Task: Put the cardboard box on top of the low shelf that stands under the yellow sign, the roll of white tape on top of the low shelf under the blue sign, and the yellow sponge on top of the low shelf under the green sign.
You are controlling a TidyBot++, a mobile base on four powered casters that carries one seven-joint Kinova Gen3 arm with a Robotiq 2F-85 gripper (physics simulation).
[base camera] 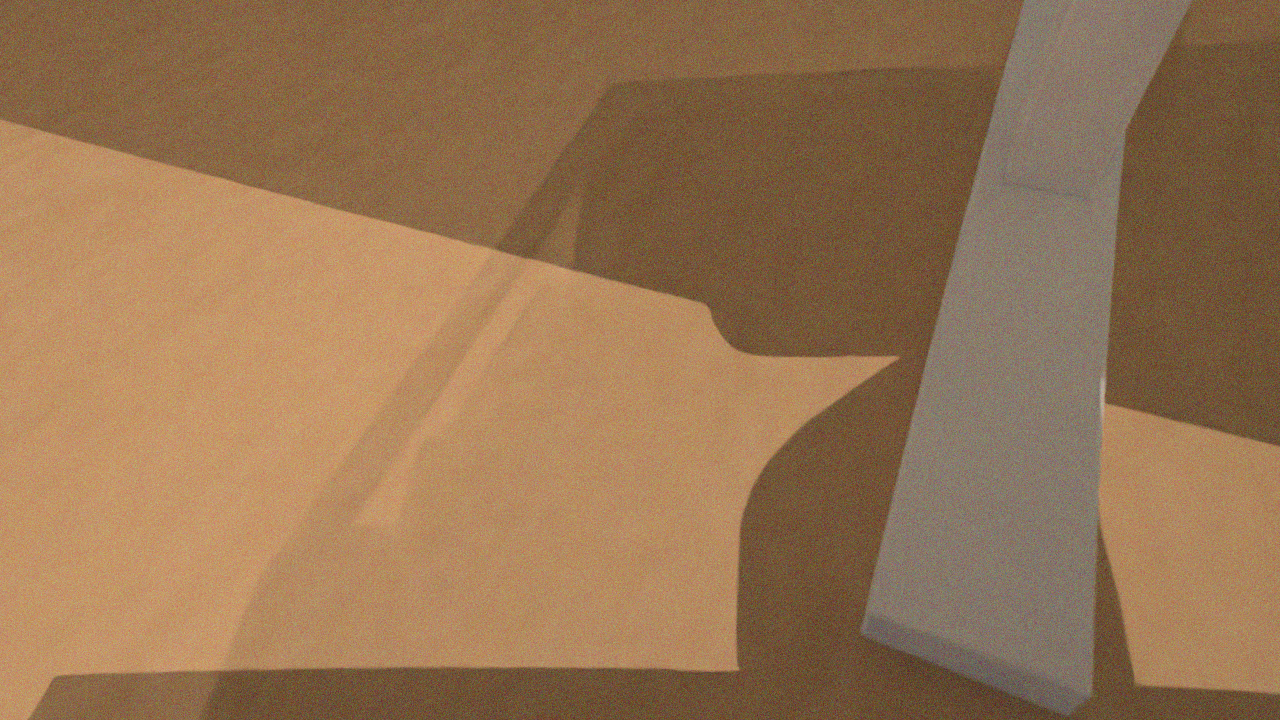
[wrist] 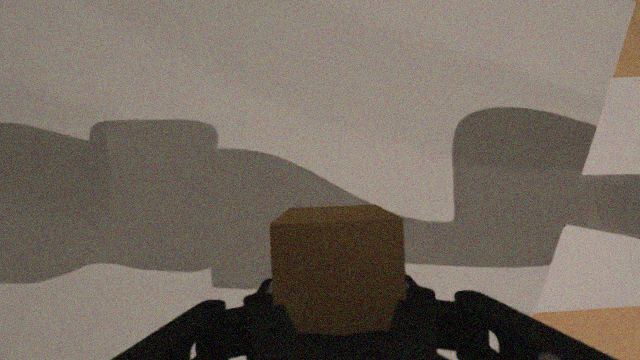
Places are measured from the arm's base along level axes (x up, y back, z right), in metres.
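Where they show: gripper, fingertip midpoint: (wrist: 336, 284).
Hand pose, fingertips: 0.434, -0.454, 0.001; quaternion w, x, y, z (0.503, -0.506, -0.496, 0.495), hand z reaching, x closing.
Observation:
After its pixels a point has its place, as x, y, z.
The cardboard box (wrist: 337, 265) @(0.488, -0.454, 0.028) shows brown and dark at the lower middle of the wrist view. My gripper (wrist: 336, 284) @(0.434, -0.453, 0.001) is shut on it, with one black finger at each side. The box appears raised above a pale grey surface (wrist: 350, 90) @(0.324, -0.427, 0.143); its underside is hidden. The gripper and box do not show in the base view. The roll of white tape, the yellow sponge, the low shelves and the coloured signs do not show in either view.
In the base view, a long grey slab-like thing (base camera: 1011, 402) stands at the right over the wooden floor (base camera: 268, 402) @(-0.397, -0.369, -0.249), which carries broad shadows. In the wrist view, the grey surface ends at the right; a paler strip (wrist: 617, 125) and floor (wrist: 600, 332) @(-0.396, 0.507, -0.531) show beyond it.

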